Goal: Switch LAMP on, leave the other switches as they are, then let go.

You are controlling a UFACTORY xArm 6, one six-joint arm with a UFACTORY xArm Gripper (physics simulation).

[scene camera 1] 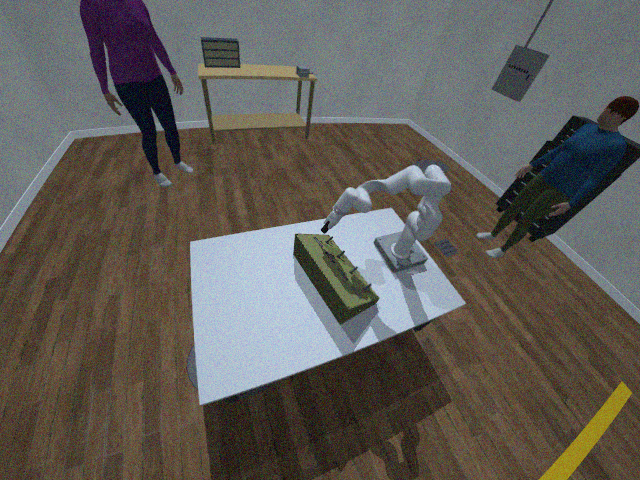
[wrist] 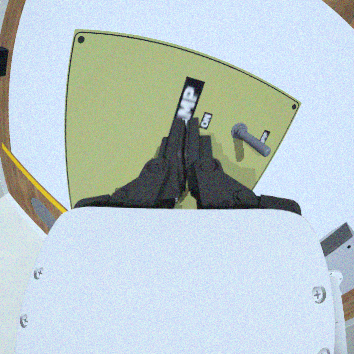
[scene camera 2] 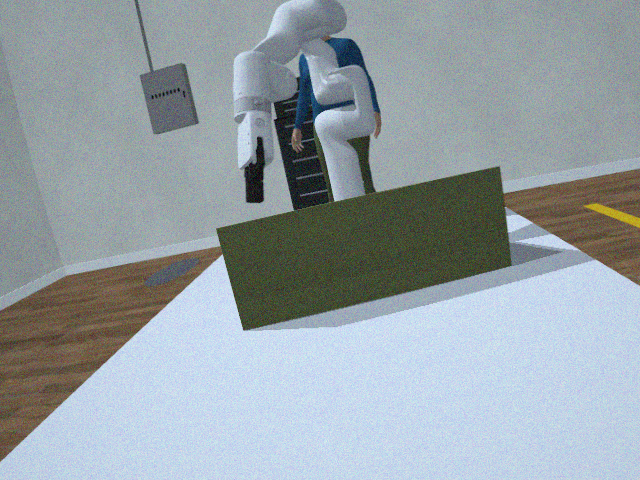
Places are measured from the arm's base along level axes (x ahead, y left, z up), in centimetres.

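Pixels of known places: gripper, between the fingertips: [scene camera 1: 323, 231] [wrist: 187, 135] [scene camera 2: 254, 202]; arm's base, origin of its link: [scene camera 1: 400, 251].
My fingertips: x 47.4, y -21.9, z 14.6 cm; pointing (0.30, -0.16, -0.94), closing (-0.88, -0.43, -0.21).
Ahead of a thing's pixels: the offset from my fingertips to its top centre. "spot": to the spot under its first point. Level surfaces: height alone.
The olive switch box [scene camera 1: 321, 281] [scene camera 2: 361, 248] [wrist: 115, 95] stands on the white table. The LAMP switch {dx -5.9, dy +0.3, dz -6.8 cm} [scene camera 1: 329, 239] [wrist: 254, 141] is a grey lever at the box's far end; in the wrist view it leans toward the OFF label, away from the ON label {spot: dx +0.0, dy +0.7, dz -8.4 cm} [wrist: 205, 120]. My gripper [scene camera 1: 324, 228] [scene camera 2: 254, 200] [wrist: 187, 135] is shut and empty, above the panel. In the wrist view its tips cover the lower end of the LAMP label {dx +2.3, dy +0.8, dz -6.7 cm} [wrist: 189, 100], on the ON side of the lever and apart from it. The box hides the levers in scene camera 2.
Other levers [scene camera 1: 341, 254] [scene camera 1: 353, 269] [scene camera 1: 368, 287] stand in a row along the box; their labels are unreadable. The arm's base plate [scene camera 1: 400, 264] is on the table {dz -19.9 cm} [scene camera 1: 242, 330], beside the box. A person in blue [scene camera 1: 584, 160] stands beyond the arm.
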